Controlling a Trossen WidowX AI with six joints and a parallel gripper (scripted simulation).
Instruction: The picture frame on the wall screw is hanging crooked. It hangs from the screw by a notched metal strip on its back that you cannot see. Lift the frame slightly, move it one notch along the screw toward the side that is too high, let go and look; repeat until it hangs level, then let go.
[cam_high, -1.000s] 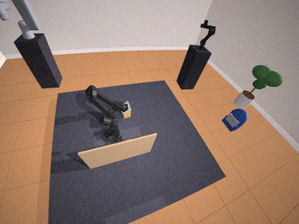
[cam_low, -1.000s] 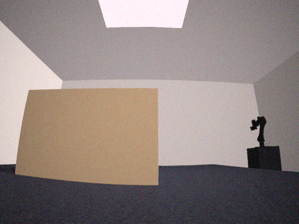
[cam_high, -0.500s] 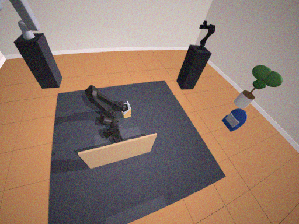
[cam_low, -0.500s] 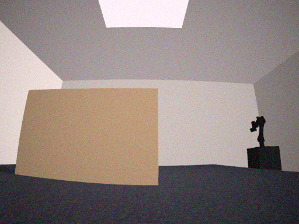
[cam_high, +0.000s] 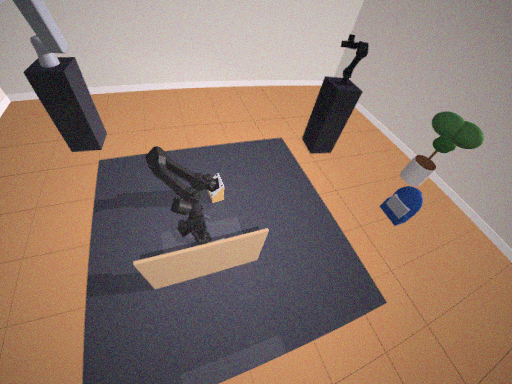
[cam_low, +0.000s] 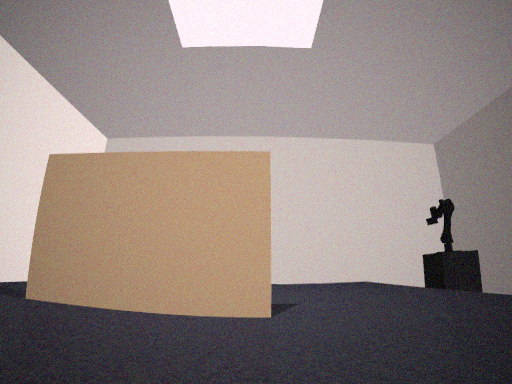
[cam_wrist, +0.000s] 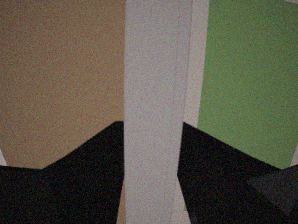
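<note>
The picture frame lies 50 mm below my gripper tip and 10 mm to the left of it. Also, from my gripper tip: tan wall panel: 70 mm below, 20 mm ahead, 10 mm to the left.
</note>
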